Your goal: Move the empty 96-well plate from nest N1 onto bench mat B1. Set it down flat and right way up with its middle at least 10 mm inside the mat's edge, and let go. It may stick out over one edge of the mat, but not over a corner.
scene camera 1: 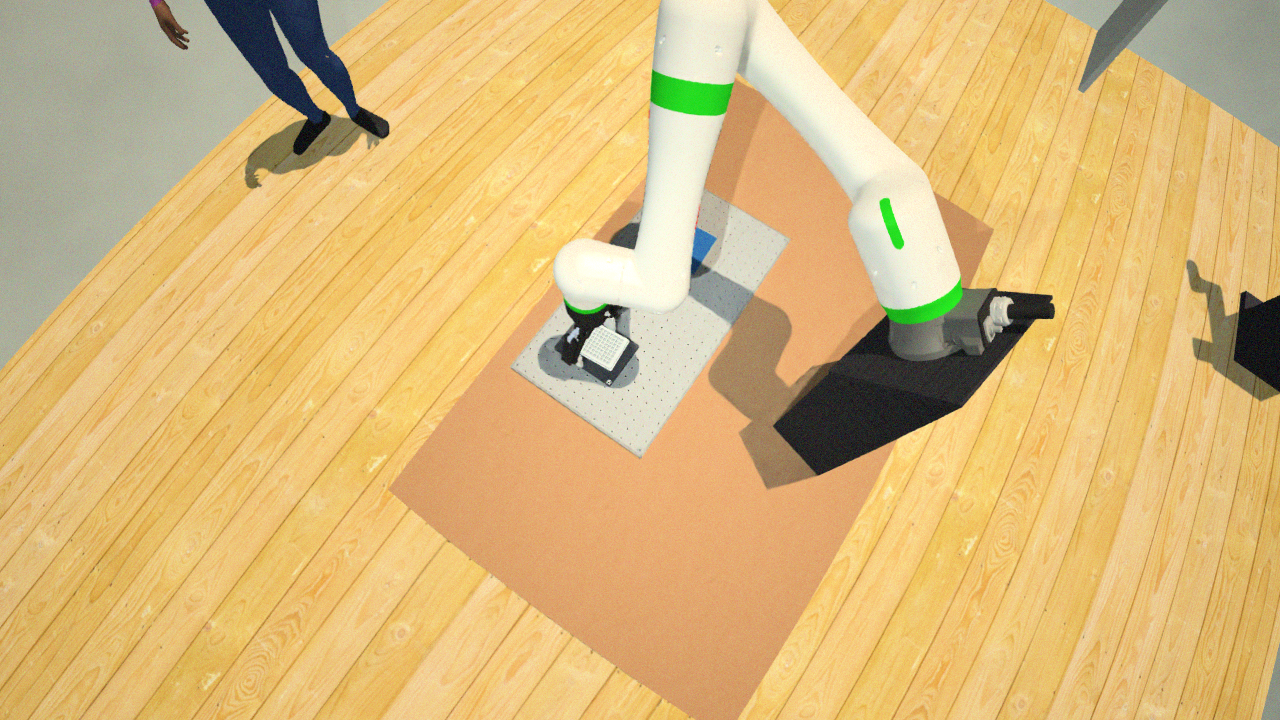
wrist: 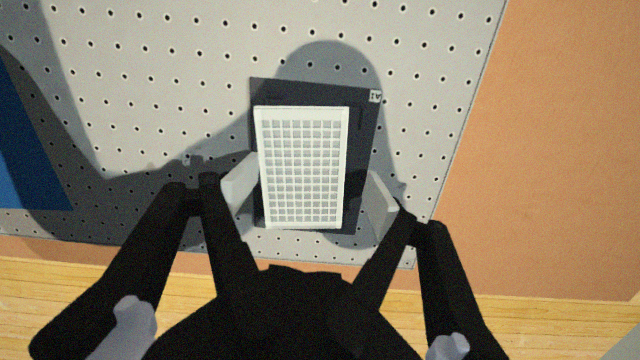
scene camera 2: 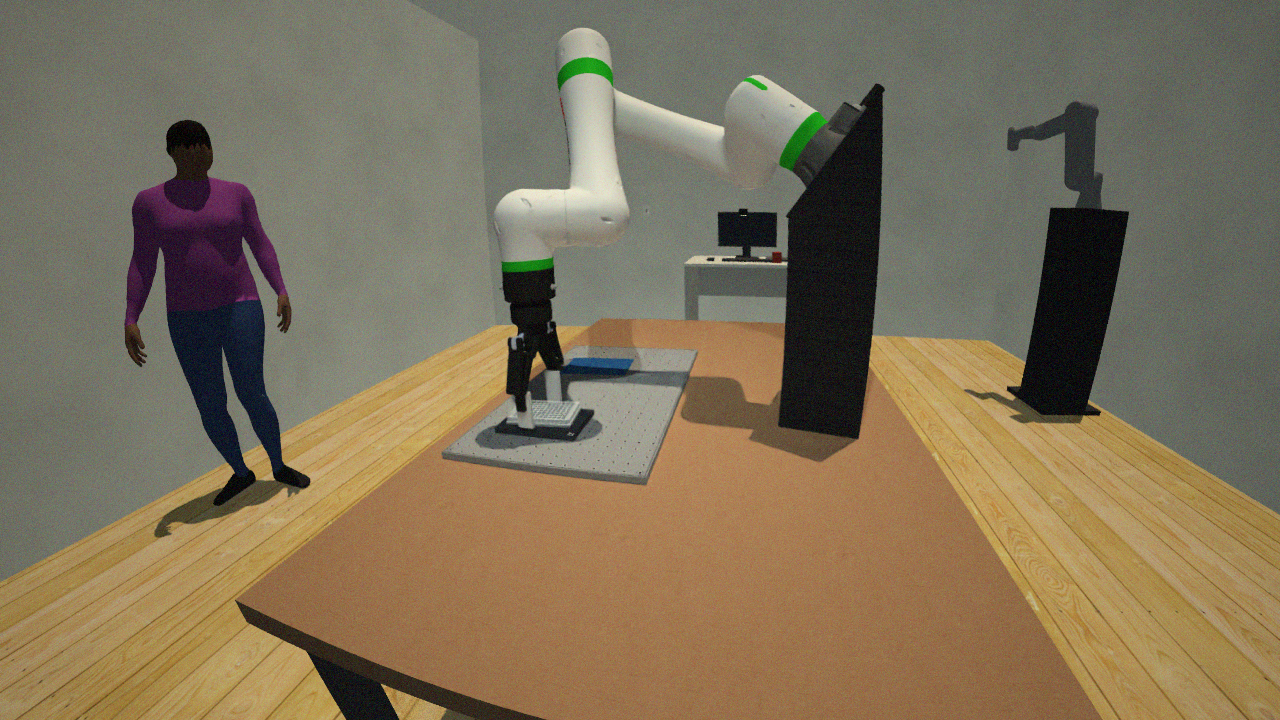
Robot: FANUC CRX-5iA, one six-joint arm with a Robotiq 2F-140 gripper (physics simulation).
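Pixels of known places: gripper, between the fingertips: (scene camera 1: 593, 345) (wrist: 312, 175) (scene camera 2: 541, 414); arm's base, origin of its link: (scene camera 1: 934, 332) (scene camera 2: 836, 166).
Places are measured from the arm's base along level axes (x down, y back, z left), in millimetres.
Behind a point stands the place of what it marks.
Observation:
The white 96-well plate (scene camera 1: 605, 349) {x 456, y -528, z 174 mm} (scene camera 2: 554, 411) {x 457, y -534, z 170 mm} (wrist: 304, 172) {x 462, y -555, z 171 mm} sits right way up on the dark nest (scene camera 1: 617, 373) {x 470, y -475, z 204 mm} (scene camera 2: 581, 420) {x 470, y -479, z 174 mm} (wrist: 300, 90) {x 470, y -479, z 164 mm}, which has an A1 label at one corner. In the wrist view, more of the nest shows on the plate's right side than on its left. My gripper (scene camera 1: 594, 338) {x 461, y -558, z 179 mm} (scene camera 2: 539, 400) {x 461, y -558, z 179 mm} (wrist: 312, 175) {x 461, y -558, z 179 mm} is open, with one pale fingertip beside each long side of the plate and a gap seen on the right. The blue mat (scene camera 1: 704, 246) {x 480, y -479, z -208 mm} (scene camera 2: 599, 365) {x 480, y -543, z -184 mm} (wrist: 10, 185) {x 480, y -600, z -181 mm} lies farther back on the board, partly hidden by my arm in scene camera 1 and cut off in the wrist view.
The nest and mat are on a grey perforated board (scene camera 1: 671, 358) {x 482, y -391, z 100 mm} (scene camera 2: 617, 411) {x 482, y -427, z 97 mm} (wrist: 425, 75) {x 482, y -459, z 279 mm} on the brown table (scene camera 1: 572, 537) {x 495, y -356, z 567 mm} (scene camera 2: 626, 573) {x 495, y -313, z 536 mm} (wrist: 550, 150) {x 495, y -524, z 449 mm}. My arm's black pedestal (scene camera 1: 859, 411) {x 120, y -27, z 134 mm} (scene camera 2: 827, 313) {x 266, y -35, z 132 mm} stands right of the board. A person (scene camera 1: 313, 53) (scene camera 2: 210, 259) stands beyond the table's left side.

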